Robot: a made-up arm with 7 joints. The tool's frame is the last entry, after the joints.
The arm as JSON. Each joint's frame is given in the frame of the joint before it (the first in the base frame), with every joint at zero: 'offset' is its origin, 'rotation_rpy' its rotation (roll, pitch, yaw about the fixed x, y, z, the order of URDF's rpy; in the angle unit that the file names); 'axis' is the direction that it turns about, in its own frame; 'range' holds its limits. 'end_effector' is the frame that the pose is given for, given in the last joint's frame.
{
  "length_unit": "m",
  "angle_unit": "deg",
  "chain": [
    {
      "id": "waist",
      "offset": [
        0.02,
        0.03,
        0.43
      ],
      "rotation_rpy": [
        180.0,
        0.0,
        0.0
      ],
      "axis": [
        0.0,
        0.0,
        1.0
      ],
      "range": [
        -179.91,
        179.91
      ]
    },
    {
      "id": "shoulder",
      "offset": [
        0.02,
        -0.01,
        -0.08
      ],
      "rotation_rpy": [
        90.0,
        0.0,
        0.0
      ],
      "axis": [
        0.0,
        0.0,
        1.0
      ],
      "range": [
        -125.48,
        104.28
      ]
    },
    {
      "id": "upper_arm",
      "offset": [
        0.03,
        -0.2,
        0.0
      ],
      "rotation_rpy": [
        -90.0,
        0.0,
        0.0
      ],
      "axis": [
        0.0,
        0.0,
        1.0
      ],
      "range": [
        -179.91,
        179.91
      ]
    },
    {
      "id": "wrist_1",
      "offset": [
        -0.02,
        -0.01,
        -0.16
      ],
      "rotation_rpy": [
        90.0,
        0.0,
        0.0
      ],
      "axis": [
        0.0,
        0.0,
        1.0
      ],
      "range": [
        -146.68,
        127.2
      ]
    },
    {
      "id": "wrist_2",
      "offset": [
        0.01,
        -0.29,
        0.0
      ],
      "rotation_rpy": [
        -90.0,
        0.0,
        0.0
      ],
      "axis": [
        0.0,
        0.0,
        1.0
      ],
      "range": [
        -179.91,
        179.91
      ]
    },
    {
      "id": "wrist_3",
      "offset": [
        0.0,
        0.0,
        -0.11
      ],
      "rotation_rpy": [
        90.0,
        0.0,
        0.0
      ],
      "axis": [
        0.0,
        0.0,
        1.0
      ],
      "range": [
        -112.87,
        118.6
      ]
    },
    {
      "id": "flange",
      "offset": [
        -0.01,
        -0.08,
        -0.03
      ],
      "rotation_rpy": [
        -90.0,
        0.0,
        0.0
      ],
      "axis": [
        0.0,
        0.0,
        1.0
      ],
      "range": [
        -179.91,
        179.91
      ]
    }
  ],
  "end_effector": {
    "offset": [
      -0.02,
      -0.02,
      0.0
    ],
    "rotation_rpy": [
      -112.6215,
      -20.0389,
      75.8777
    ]
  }
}
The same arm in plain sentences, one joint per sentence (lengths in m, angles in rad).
The arm has seven revolute joints in a row. What follows holds with every joint at zero, and every direction is one of the base frame's. The first joint lies 0.02 m along +x and 0.03 m along +y and 0.43 m along +z from the base frame's origin and turns about -z, from -3.14 to 3.14 rad. The second joint lies 0.02 m along +x and 0.01 m along +y and 0.08 m along +z from the first joint and turns about +y, from -2.19 to 1.82 rad. The third joint lies 0.03 m along +x and 0.2 m along +z from the second joint and turns about -z, from -3.14 to 3.14 rad. The fourth joint lies 0.02 m along -x and 0.01 m along +y and 0.16 m along +z from the third joint and turns about +y, from -2.56 to 2.2201 rad. The fifth joint lies 0.01 m along +x and 0.29 m along +z from the fourth joint and turns about -z, from -3.14 to 3.14 rad. The sixth joint lies 0.11 m along +z from the fifth joint and turns about +y, from -1.97 to 2.07 rad. The seventh joint lies 0.01 m along -x and 0.03 m along -y and 0.08 m along +z from the sixth joint and turns about -z, from -3.14 to 3.14 rad. The tool frame, which is the frame that the pose is given for, lies 0.02 m along -x and 0.02 m along +y from the seventh joint; its axes are the base frame's turned by roll 1.176, pitch 0.3497 and yaw -1.3243 rad (as in URDF: about the fixed x, then y, then z).
